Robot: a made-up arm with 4 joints. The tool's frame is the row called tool. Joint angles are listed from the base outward. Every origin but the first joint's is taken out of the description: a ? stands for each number. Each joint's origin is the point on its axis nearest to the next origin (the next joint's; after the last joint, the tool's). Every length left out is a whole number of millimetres.
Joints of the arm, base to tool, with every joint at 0 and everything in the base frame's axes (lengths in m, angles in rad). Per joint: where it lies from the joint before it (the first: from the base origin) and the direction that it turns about. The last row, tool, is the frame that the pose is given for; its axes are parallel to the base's.
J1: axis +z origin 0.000 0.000 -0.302
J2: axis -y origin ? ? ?
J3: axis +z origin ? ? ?
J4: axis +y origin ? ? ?
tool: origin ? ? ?
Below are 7 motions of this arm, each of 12 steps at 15 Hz.
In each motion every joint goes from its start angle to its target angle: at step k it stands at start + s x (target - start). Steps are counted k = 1, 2, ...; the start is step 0. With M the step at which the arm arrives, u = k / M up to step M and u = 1 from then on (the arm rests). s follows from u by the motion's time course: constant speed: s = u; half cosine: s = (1 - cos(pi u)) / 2; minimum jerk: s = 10 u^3 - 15 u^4 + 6 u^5.
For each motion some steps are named. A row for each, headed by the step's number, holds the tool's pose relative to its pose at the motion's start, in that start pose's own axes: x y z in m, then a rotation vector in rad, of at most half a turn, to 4 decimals.
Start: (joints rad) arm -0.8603 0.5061 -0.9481 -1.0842
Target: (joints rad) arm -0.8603 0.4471 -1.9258 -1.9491
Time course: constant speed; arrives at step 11
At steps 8, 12:
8: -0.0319 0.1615 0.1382 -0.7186 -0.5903 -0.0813
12: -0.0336 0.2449 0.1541 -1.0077 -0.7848 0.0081

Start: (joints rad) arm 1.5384 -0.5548 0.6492 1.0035
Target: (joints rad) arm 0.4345 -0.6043 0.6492 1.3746
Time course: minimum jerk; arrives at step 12
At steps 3, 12:
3: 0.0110 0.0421 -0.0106 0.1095 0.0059 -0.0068
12: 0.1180 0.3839 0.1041 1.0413 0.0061 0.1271

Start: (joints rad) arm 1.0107 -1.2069 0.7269 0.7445
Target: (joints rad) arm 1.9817 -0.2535 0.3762 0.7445
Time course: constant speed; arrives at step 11
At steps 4, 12:
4: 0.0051 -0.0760 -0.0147 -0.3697 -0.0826 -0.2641
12: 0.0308 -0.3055 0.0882 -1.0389 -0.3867 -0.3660

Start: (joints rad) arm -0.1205 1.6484 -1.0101 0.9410
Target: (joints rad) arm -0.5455 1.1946 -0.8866 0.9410
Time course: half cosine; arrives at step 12
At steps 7, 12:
7: -0.1432 -0.0010 0.1294 -0.2750 -0.0609 -0.2767
12: -0.2354 0.0437 0.1793 -0.4045 -0.0838 -0.4602

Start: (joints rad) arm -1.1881 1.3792 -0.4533 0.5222
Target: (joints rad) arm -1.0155 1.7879 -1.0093 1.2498
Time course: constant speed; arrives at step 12
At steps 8, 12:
8: 0.0384 0.1074 -0.1939 0.4367 0.3264 -0.0838
12: 0.0654 0.1959 -0.2657 0.6892 0.5092 -0.0325

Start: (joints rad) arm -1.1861 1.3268 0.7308 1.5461
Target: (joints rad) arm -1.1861 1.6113 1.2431 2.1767
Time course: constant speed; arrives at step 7
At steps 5, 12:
5: 0.0432 -0.0640 0.0898 -0.3263 0.3196 -0.2320
12: 0.0473 -0.0818 0.1323 -0.4220 0.4553 -0.3787

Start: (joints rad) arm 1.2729 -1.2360 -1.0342 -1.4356
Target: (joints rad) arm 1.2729 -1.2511 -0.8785 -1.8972
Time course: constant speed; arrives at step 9
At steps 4, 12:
4: 0.0079 -0.0101 -0.0070 0.0691 -0.2014 0.0079
12: 0.0155 -0.0227 -0.0168 0.1575 -0.4519 -0.0026

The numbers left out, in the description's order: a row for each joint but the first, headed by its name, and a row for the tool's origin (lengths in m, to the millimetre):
J2: 0.062 -0.009 0.000
J3: -0.371 0.000 -0.022
J4: -0.164 -0.233 0.000
tool: 0.042 0.000 -0.011

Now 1 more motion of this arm.
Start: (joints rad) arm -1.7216 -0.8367 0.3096 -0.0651
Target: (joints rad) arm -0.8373 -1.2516 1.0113 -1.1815
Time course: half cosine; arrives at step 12
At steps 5, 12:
5: 0.1259 -0.0723 0.1336 -0.0419 -0.1553 0.4868
12: 0.3601 0.0030 0.2626 0.3190 -0.1767 1.0881

